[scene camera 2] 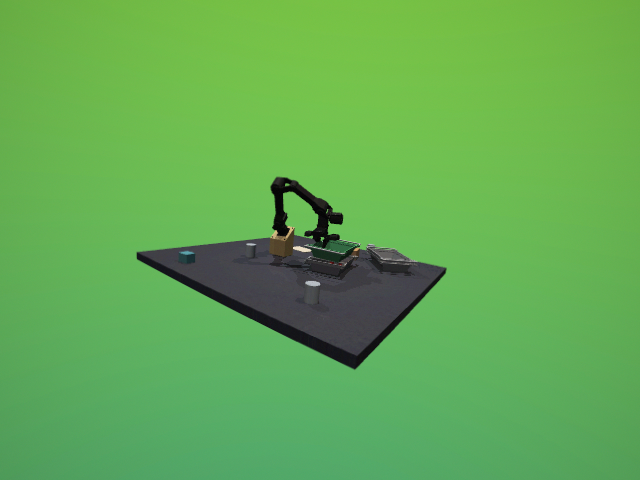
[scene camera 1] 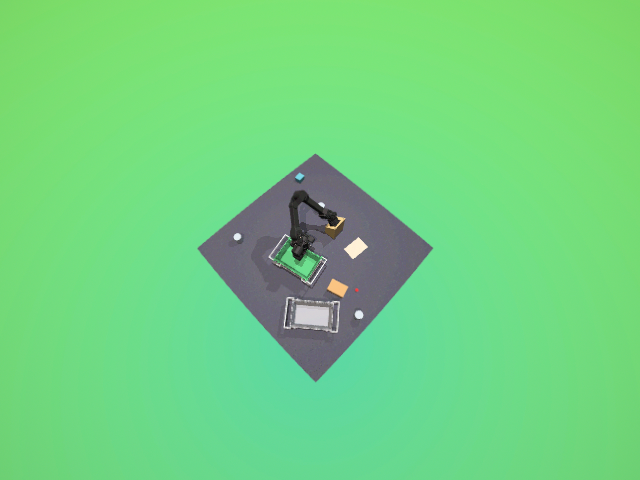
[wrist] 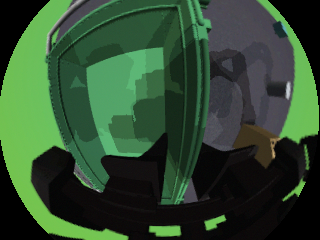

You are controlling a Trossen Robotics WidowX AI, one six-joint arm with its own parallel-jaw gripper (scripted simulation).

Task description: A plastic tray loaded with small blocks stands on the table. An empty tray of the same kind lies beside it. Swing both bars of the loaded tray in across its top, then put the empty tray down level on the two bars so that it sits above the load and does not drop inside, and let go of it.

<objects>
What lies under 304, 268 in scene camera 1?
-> A green tray.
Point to a green tray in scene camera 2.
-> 337, 246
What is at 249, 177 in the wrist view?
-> My gripper.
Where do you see a green tray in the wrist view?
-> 116, 83
</objects>
